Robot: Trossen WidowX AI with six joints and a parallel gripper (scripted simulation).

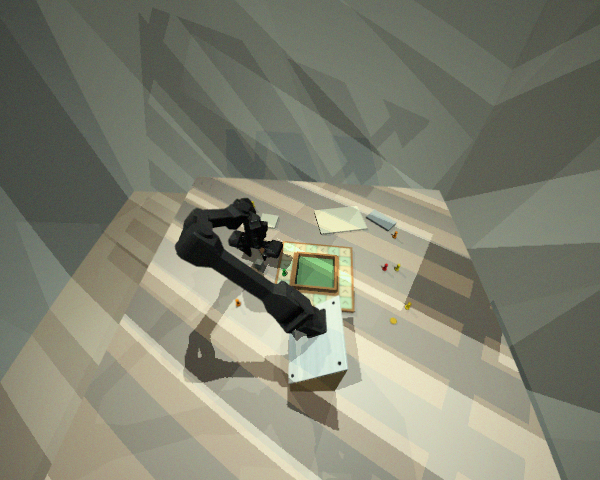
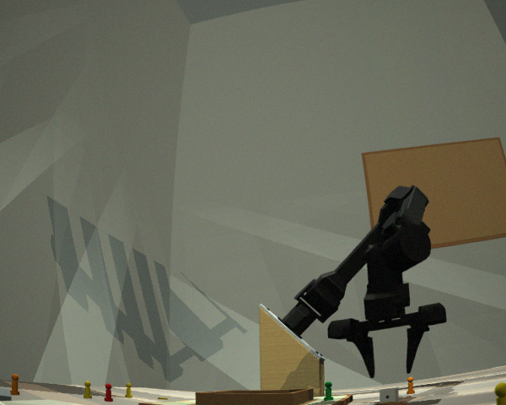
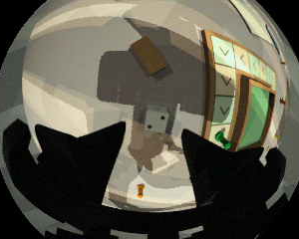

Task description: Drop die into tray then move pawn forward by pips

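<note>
Right now my gripper tip is 3 cm above the white die. Round my gripper tip: green dice tray 4 cm behind, 22 cm to the right, 4 cm below; then green pawn 5 cm behind, 10 cm to the right, 2 cm below; then pale sheet 26 cm ahead, 34 cm to the right, 4 cm below.
</note>
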